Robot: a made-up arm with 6 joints. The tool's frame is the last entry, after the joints.
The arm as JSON. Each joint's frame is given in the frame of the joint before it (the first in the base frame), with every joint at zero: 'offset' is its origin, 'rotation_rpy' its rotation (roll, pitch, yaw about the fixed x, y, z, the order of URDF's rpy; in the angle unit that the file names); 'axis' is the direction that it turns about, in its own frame. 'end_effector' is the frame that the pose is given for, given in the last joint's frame.
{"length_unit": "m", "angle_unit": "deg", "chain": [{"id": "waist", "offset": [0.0, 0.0, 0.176], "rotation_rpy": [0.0, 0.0, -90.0], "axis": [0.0, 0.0, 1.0]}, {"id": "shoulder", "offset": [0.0, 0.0, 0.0], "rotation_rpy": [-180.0, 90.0, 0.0], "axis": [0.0, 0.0, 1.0]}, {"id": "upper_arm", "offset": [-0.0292, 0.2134, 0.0], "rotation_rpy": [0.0, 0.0, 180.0], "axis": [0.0, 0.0, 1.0]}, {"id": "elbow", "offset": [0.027, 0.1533, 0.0], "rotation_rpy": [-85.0, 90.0, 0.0], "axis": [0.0, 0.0, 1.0]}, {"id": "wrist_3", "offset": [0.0, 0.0, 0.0], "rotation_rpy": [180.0, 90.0, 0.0], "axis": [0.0, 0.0, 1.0]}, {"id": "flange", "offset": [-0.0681, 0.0, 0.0], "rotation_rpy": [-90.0, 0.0, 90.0], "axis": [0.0, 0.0, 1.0]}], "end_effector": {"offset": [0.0, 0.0, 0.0], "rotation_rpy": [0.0, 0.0, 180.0]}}
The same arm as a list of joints. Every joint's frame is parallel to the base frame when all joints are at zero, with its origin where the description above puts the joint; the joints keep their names.
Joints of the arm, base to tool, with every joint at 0 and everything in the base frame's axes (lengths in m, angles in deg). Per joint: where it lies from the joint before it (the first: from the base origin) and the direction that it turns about. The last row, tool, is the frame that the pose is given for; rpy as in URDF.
waist: origin 0.0000 0.0000 0.1760 axis +z
shoulder: origin 0.0000 0.0000 0.0000 axis +y
upper_arm: origin -0.2134 0.0000 0.0292 axis +y
elbow: origin 0.1533 0.0000 0.0270 axis 0.996191 0 0.087199
wrist_3: origin 0.0000 0.0000 0.0000 axis +y
flange: origin 0.0678 0.0000 0.0059 axis 0.996191 0 0.087199
tool: origin 0.0000 0.0000 0.0000 rpy 0.00 85.00 0.00

